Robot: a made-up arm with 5 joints.
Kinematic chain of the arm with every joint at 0, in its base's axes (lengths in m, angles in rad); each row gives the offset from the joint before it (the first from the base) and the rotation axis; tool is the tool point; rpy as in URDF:
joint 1: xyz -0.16 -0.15 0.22 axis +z
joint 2: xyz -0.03 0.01 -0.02 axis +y
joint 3: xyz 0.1 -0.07 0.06 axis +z
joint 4: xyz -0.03 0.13 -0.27 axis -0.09 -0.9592 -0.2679
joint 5: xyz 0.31 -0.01 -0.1 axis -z
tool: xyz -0.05 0.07 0.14 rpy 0 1.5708 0
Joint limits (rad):
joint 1: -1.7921..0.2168
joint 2: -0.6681..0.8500
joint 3: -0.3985..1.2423
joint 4: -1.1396..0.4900
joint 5: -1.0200..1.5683
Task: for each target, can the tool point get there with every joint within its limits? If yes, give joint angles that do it. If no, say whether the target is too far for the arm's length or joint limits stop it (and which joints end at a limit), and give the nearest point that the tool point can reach.
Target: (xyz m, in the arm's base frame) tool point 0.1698 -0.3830 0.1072
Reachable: yes | joints -0.8427 -0.3615 -0.2245 -0.2775 -0.0567
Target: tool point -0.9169 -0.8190 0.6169
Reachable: no: too far | nearest point -0.2989 -0.5845 0.3730 | short by 0.705 m
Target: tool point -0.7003 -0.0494 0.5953
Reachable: no: joint limits stop it (at a limit: joint 2, joint 3, joint 4) | nearest point -0.6053 -0.0671 0.0243 | short by 0.579 m
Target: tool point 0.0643 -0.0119 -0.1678
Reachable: yes | joints -1.3245 0.0104 1.1149 -0.7354 0.6338
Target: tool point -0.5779 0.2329 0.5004
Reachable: no: joint limits stop it (at a limit: joint 1, joint 2, joint 3) | nearest point -0.3591 0.0884 0.0978 | short by 0.480 m
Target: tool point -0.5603 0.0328 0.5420
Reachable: no: joint limits stop it (at a limit: joint 1, joint 2, joint 3) | nearest point -0.2857 0.0442 0.1474 | short by 0.481 m
